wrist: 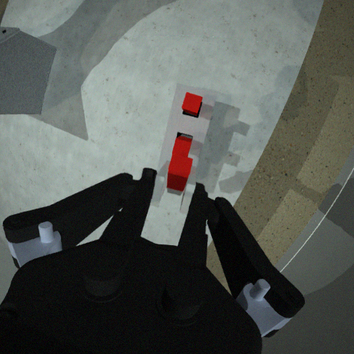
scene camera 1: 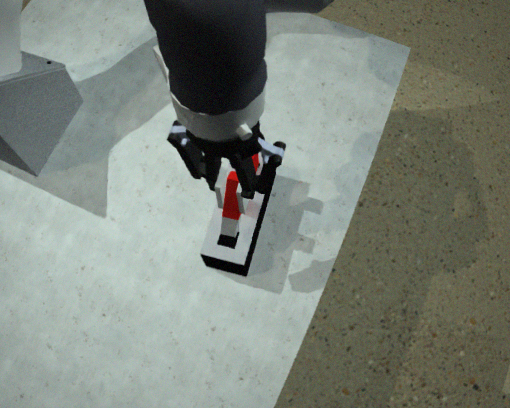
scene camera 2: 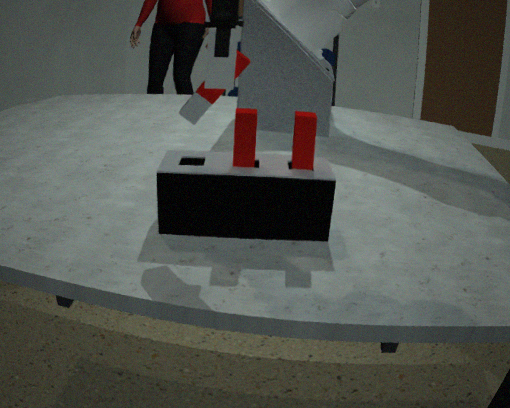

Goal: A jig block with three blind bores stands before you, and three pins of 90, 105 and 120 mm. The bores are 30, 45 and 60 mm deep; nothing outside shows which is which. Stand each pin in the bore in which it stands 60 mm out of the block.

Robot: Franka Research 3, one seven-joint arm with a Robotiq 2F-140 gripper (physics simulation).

Labels:
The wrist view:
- my gripper: 178, 174
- jig block: 179, 122
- red pin: 179, 166
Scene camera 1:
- my gripper: 234, 201
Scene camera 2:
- my gripper: 219, 85
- jig block: 199, 193
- red pin: 305, 123
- red pin: 245, 119

